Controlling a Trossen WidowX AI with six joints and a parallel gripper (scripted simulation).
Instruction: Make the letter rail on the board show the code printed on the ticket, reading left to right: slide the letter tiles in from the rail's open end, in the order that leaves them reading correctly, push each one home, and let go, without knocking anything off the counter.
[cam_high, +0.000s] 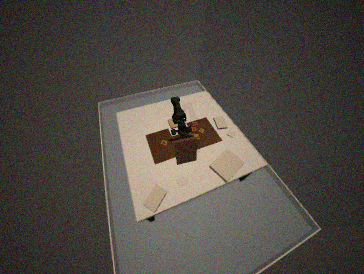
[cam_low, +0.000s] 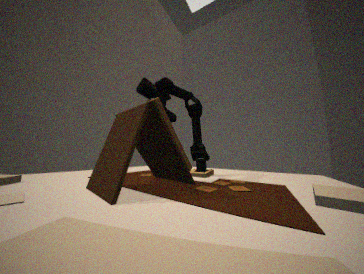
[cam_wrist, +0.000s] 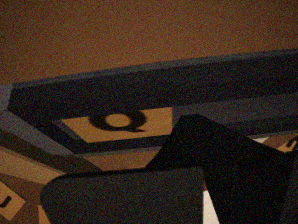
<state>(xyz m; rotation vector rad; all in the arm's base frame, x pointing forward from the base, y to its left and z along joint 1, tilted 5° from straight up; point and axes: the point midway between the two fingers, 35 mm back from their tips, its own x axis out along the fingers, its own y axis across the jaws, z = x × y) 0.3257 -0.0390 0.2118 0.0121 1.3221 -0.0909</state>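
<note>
Now: gripper tip 6 cm past the white ticket, 3 cm to the left of it and 9 cm above it. The rest, counted from my gripper tip: pale slip (35 cm ahead, 11 cm to the right, 18 cm below); then brown mat (14 cm behind, 6 cm to the left, 18 cm below).
</note>
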